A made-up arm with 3 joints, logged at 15 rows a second.
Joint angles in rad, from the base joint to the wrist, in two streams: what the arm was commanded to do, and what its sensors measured. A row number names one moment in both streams.
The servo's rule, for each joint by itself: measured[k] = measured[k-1] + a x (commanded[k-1-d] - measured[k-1]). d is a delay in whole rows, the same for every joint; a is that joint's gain. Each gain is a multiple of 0.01, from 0.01 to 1. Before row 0 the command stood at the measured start. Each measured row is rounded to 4 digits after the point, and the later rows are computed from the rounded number. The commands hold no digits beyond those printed.
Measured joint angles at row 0:
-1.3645, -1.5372, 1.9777
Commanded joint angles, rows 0 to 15:
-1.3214, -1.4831, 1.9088
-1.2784, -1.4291, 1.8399
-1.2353, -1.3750, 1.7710
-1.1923, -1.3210, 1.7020
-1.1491, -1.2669, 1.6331
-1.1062, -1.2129, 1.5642
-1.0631, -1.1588, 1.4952
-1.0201, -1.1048, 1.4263
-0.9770, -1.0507, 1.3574
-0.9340, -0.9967, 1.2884
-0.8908, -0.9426, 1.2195
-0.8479, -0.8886, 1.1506
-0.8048, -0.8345, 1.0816
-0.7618, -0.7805, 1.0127
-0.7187, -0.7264, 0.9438
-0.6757, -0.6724, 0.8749
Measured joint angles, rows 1 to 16:
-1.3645, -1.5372, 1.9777
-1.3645, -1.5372, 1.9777
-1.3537, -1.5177, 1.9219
-1.3349, -1.4858, 1.8555
-1.3100, -1.4459, 1.7871
-1.2806, -1.4009, 1.7182
-1.2477, -1.3527, 1.6493
-1.2123, -1.3024, 1.5804
-1.1750, -1.2507, 1.5114
-1.1363, -1.1982, 1.4425
-1.0965, -1.1451, 1.3736
-1.0559, -1.0917, 1.3046
-1.0146, -1.0380, 1.2357
-0.9729, -0.9842, 1.1668
-0.9309, -0.9303, 1.0978
-0.8886, -0.8764, 1.0289
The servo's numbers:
d 2
a 0.25 0.36 0.81

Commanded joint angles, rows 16 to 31:
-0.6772, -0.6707, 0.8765
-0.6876, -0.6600, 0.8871
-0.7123, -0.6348, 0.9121
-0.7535, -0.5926, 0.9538
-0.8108, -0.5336, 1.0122
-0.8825, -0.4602, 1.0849
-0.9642, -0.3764, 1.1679
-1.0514, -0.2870, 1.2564
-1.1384, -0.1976, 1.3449
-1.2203, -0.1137, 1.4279
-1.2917, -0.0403, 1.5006
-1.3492, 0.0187, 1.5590
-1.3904, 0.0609, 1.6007
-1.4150, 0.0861, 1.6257
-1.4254, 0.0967, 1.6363
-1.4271, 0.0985, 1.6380
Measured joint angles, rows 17 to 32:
-0.8461, -0.8224, 0.9600
-0.8035, -0.7684, 0.8911
-0.7719, -0.7332, 0.8793
-0.7508, -0.7068, 0.8856
-0.7412, -0.6809, 0.9071
-0.7443, -0.6491, 0.9449
-0.7609, -0.6075, 0.9994
-0.7913, -0.5545, 1.0687
-0.8345, -0.4904, 1.1491
-0.8887, -0.4172, 1.2360
-0.9511, -0.3381, 1.3242
-1.0184, -0.2573, 1.4082
-1.0867, -0.1792, 1.4830
-1.1523, -0.1080, 1.5446
-1.2118, -0.0472, 1.5900
-1.2626, 0.0008, 1.6189

